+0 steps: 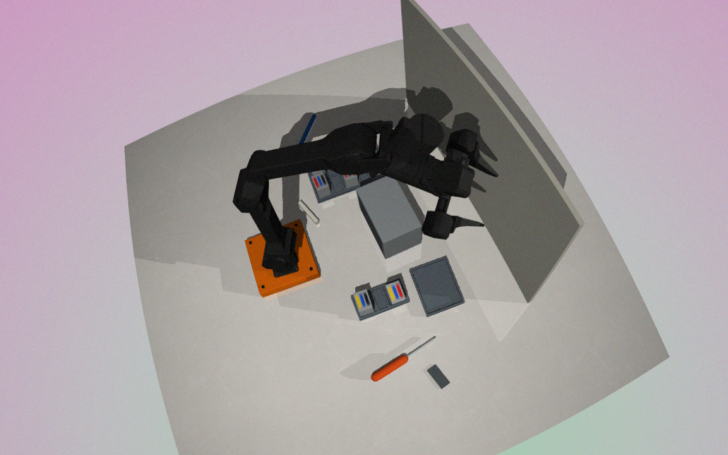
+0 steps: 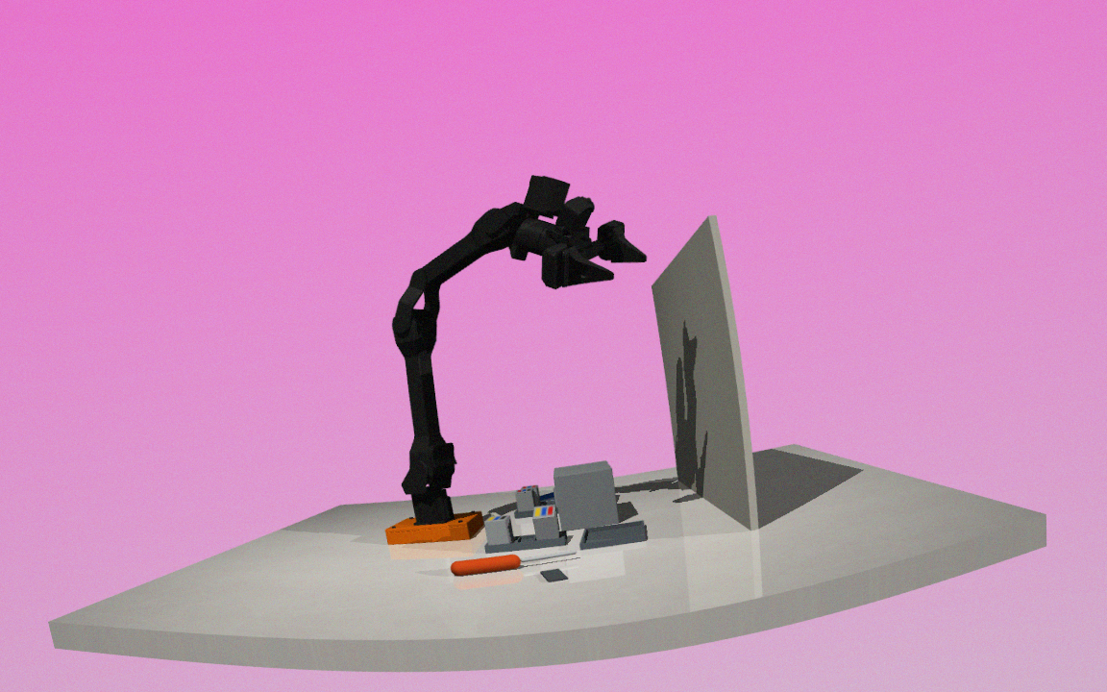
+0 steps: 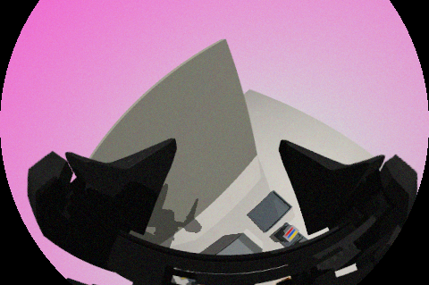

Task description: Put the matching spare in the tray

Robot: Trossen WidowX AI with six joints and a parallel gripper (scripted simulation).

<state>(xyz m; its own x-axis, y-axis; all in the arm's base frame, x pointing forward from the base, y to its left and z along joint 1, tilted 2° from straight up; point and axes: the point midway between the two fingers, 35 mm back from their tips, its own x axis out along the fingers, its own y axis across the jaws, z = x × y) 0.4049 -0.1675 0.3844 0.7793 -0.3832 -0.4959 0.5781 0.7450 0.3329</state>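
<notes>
My gripper tip is 410 mm to the right of the grey spare, 370 mm above it and 280 mm past it. Also, from my gripper tip: grey unit (360 mm below, 210 mm to the left, 140 mm behind); dark wall panel (230 mm to the left, 180 mm below, 80 mm ahead); dark flat tray (410 mm below, 80 mm behind, 10 mm to the left).
</notes>
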